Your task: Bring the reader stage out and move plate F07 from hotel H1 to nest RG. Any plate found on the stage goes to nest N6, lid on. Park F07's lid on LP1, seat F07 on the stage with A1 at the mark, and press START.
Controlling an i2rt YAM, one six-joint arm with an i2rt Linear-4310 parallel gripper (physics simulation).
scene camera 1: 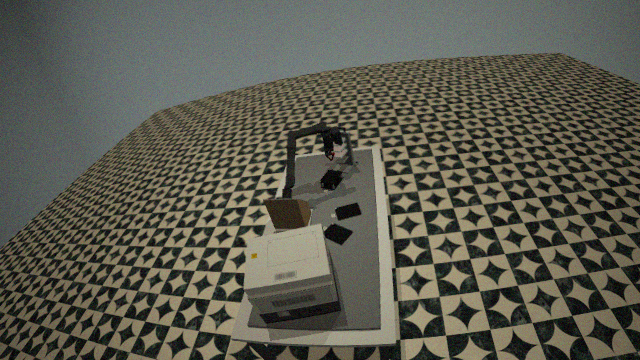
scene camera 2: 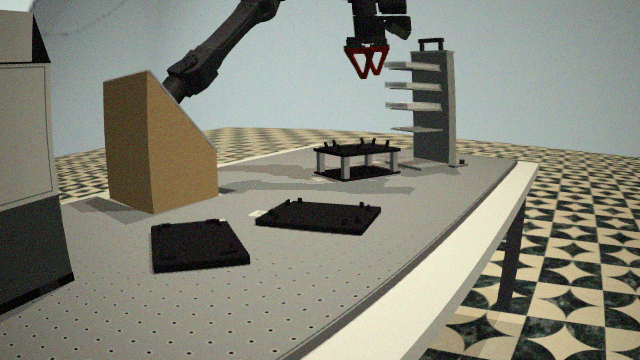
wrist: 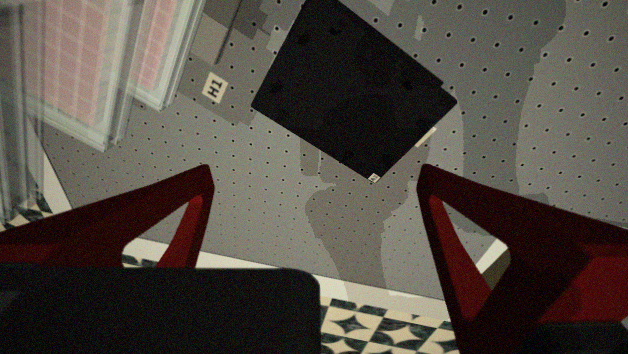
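Where they show: gripper, fingertip midpoint: (scene camera 1: 330, 156) (scene camera 2: 370, 77) (wrist: 315, 176); arm's base at its link origin: (scene camera 1: 287, 200) (scene camera 2: 156, 111).
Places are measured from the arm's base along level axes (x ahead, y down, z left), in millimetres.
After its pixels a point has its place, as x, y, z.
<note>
My gripper (scene camera 1: 330, 155) @(231, -53, 430) (scene camera 2: 370, 76) @(231, -53, 430) (wrist: 315, 176) @(231, -53, 430) is open and empty, high above the table. In scene camera 2 it appears left of hotel H1 (scene camera 2: 432, 112) @(287, 34, 645), near top-shelf height. Clear-lidded plates lie on the hotel's shelves; two with pink wells, an upper plate (wrist: 75, 60) @(248, -45, 542) and another plate (wrist: 156, 50) @(241, 8, 538), show at the left of the wrist view. I cannot read which is F07. The raised black nest (scene camera 1: 331, 180) @(218, 113, 358) (scene camera 2: 357, 149) @(239, 109, 361) (wrist: 355, 90) @(219, 113, 408) stands on posts, bare on top, with an A1 tag at one corner. The white reader (scene camera 1: 290, 265) @(251, -137, -630) (scene camera 2: 22, 135) @(344, -5, -365) stands at the near end; its stage does not show.
Two low black nests, one nearer the reader (scene camera 1: 338, 233) @(347, 161, -142) (scene camera 2: 200, 245) @(365, 161, -144) and one further along (scene camera 1: 348, 211) @(382, 163, 65) (scene camera 2: 318, 216) @(387, 163, 57), lie between the reader and the raised nest. A tan slanted block (scene camera 1: 287, 213) @(18, 40, -84) (scene camera 2: 127, 145) @(17, 59, -84) stands beside the arm's base. The H1 label (wrist: 215, 88) @(151, 173, 565) lies near the hotel.
</note>
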